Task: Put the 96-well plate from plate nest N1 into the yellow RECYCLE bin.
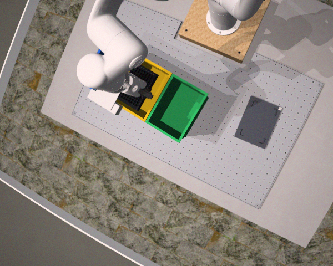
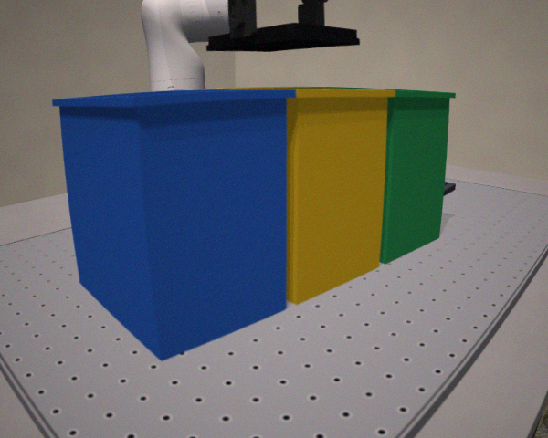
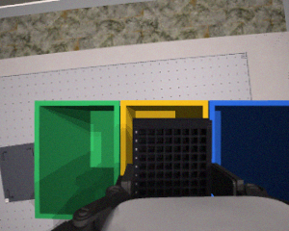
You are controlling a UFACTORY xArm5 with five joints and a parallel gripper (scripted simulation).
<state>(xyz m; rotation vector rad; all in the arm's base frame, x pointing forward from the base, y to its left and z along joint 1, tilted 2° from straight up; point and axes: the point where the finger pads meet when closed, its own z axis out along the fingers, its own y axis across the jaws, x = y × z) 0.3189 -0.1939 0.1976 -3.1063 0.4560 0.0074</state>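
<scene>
The 96-well plate is 1 cm below my hand. The rest, counted from my hand: blue bin (15 cm below, 13 cm to the right, 4 cm behind); green bin (15 cm below, 13 cm to the left, 4 cm ahead); yellow bin (15 cm below).
</scene>
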